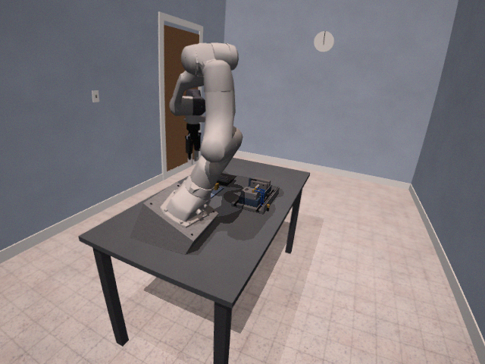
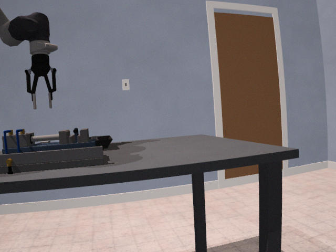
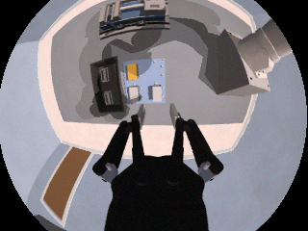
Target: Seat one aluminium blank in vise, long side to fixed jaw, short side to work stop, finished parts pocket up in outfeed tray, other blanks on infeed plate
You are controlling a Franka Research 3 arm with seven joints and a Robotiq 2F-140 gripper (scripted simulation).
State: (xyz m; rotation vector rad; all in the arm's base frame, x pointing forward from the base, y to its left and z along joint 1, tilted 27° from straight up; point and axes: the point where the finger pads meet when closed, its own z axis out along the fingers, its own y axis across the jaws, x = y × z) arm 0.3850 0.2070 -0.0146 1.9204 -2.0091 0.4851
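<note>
The blue infeed plate lies 210 mm below my hand, 50 mm to the right of it and 50 mm ahead of it. Round my hand: work stop: 330 mm to the right, 140 mm ahead, 120 mm below; then vise: 380 mm to the right, 170 mm below, 70 mm ahead; then brass blank: 190 mm below, 100 mm to the right, 80 mm ahead.
</note>
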